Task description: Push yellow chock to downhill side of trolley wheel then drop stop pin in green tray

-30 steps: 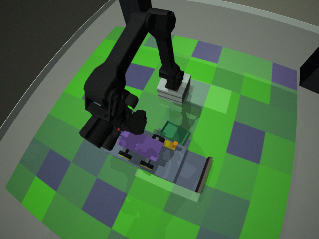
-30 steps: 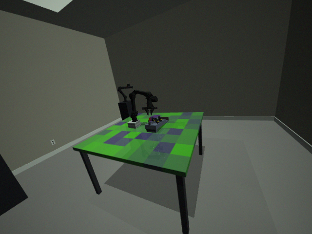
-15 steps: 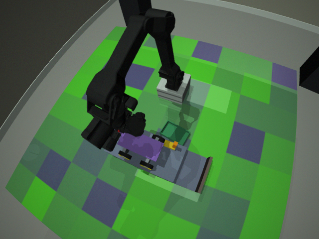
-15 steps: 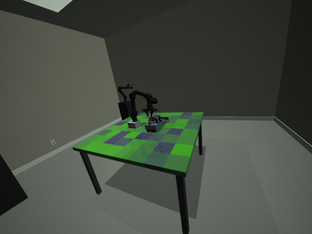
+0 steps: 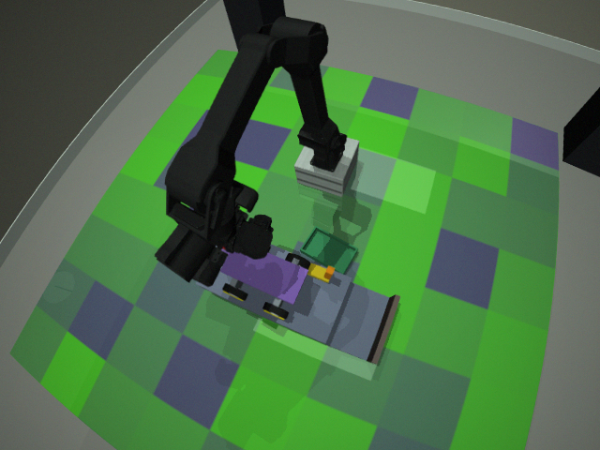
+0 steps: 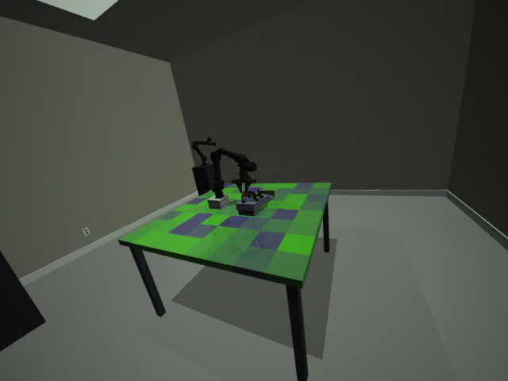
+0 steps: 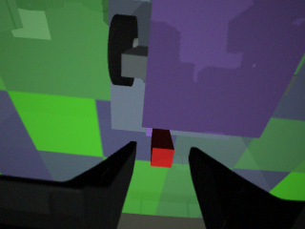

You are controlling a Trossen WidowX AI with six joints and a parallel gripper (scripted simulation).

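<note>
Now: gripper tip 30 mm above the red-headed stop pin and 10 mm to the left of it. Round my gripper tip: yellow chock 180 mm to the left, 80 mm below, 50 mm behind; then purple-topped trolley 100 mm to the left, 40 mm below, 10 mm ahead; then grey ramp 110 mm below, 100 mm to the left, 10 mm ahead.
</note>
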